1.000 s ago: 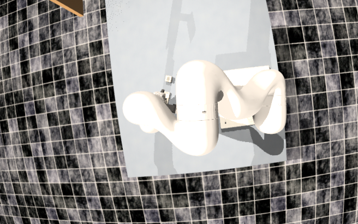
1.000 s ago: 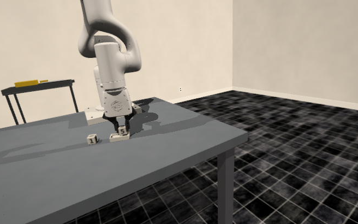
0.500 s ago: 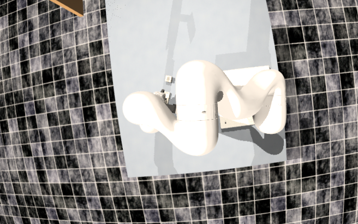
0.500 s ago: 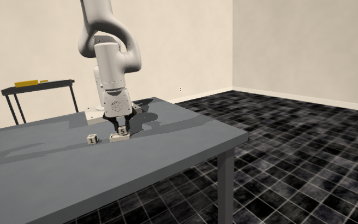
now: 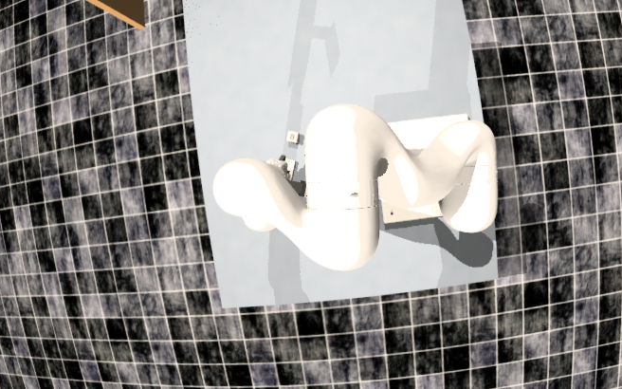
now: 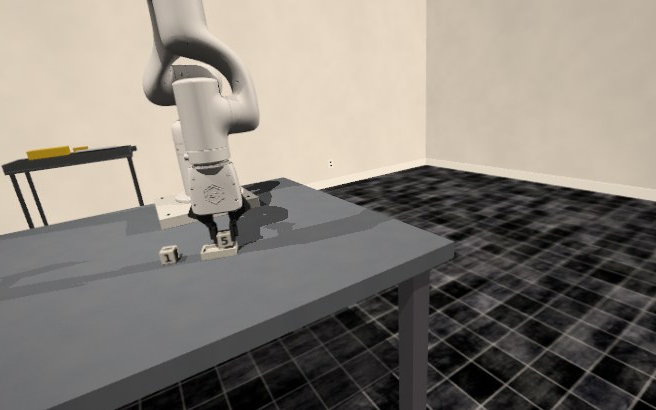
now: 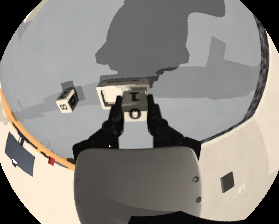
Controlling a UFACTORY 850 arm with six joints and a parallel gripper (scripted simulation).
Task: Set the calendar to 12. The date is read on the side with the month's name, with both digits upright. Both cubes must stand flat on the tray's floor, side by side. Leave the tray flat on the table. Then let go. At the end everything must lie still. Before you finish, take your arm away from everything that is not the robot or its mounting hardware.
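My hand is 4 cm above the calendar tray, 2 cm to the left of it and 1 cm past it.
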